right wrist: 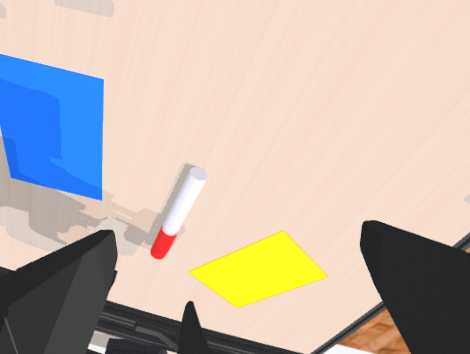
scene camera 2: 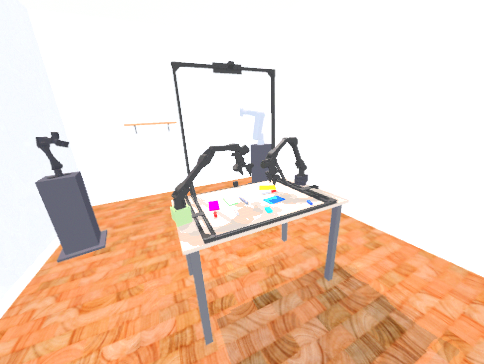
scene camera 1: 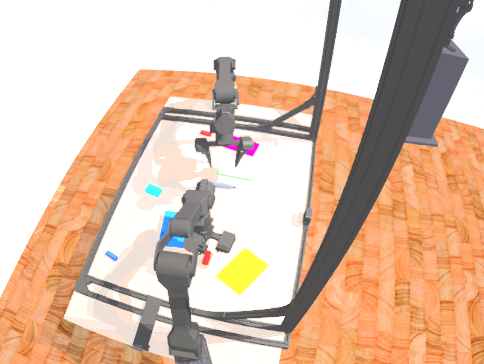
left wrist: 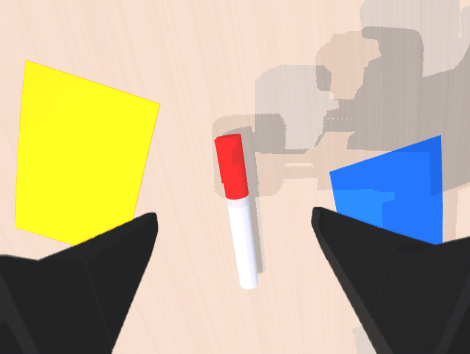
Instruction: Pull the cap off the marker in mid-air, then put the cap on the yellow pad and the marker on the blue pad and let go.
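Seen in the pictures: left gripper, between the fingertips: (right wrist: 153, 287) (scene camera 2: 272, 183) (left wrist: 235, 218); right gripper, between the fingertips: (right wrist: 239, 239) (scene camera 2: 246, 175) (scene camera 1: 223, 167); left arm's base, origin of its link: (scene camera 2: 301, 175) (scene camera 1: 189, 351); right arm's base, origin of its link: (scene camera 2: 180, 207).
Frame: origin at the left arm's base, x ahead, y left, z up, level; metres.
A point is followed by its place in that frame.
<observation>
The marker, white barrel (left wrist: 242, 245) @[x 0.393, y -0.154, z -0.070 m] (right wrist: 185, 200) @[x 0.409, y -0.161, z -0.070 m] with red cap (scene camera 1: 206, 258) @[x 0.328, y -0.119, z -0.069 m] (scene camera 2: 273, 191) @[x 0.344, y -0.114, z -0.078 m] (left wrist: 235, 167) @[x 0.335, y -0.118, z -0.069 m] (right wrist: 163, 243) @[x 0.343, y -0.124, z -0.069 m] on one end, lies on the table between the yellow pad (scene camera 1: 242, 271) @[x 0.259, y -0.225, z -0.087 m] (scene camera 2: 267, 188) @[x 0.283, y -0.210, z -0.087 m] (left wrist: 85, 150) @[x 0.253, y -0.207, z -0.087 m] (right wrist: 257, 270) @[x 0.270, y -0.226, z -0.087 m] and the blue pad (scene camera 1: 168, 230) (scene camera 2: 274, 199) @[x 0.475, y -0.032, z -0.087 m] (left wrist: 390, 175) @[x 0.430, y -0.015, z -0.087 m] (right wrist: 82, 125) @[x 0.488, y -0.071, z -0.087 m]. Both pads are bare. My left gripper (scene camera 1: 211, 244) @[x 0.342, y -0.126, z -0.011 m] (left wrist: 235, 218) @[x 0.342, y -0.126, z -0.011 m] is open above the marker, which shows between its fingers in the left wrist view; its arm hides most of the barrel in scene camera 1. My right gripper (scene camera 1: 223, 165) @[x 0.555, y -0.238, z 0.105 m] (scene camera 2: 240, 172) @[x 0.555, y -0.238, z 0.105 m] (right wrist: 239, 239) @[x 0.555, y -0.238, z 0.105 m] is open and empty, higher and farther off.
A magenta pad (scene camera 1: 250, 146) (scene camera 2: 214, 205) @[x 0.825, y -0.353, z -0.080 m], a red piece (scene camera 1: 206, 133) @[x 0.917, y -0.237, z -0.070 m] (scene camera 2: 215, 214) @[x 0.938, y -0.222, z -0.067 m], a blue-grey pen (scene camera 1: 225, 185) @[x 0.615, y -0.253, z -0.072 m] (scene camera 2: 243, 200) @[x 0.647, y -0.211, z -0.072 m], a cyan block (scene camera 1: 153, 190) @[x 0.663, y 0.027, z -0.073 m] (scene camera 2: 268, 210) @[x 0.689, y 0.039, z -0.073 m] and a blue cylinder (scene camera 1: 111, 256) @[x 0.402, y 0.223, z -0.068 m] (scene camera 2: 309, 202) @[x 0.422, y 0.227, z -0.071 m] lie on the table. A dark frame (scene camera 1: 311, 175) @[x 0.585, y -0.602, z -0.090 m] borders it.
</observation>
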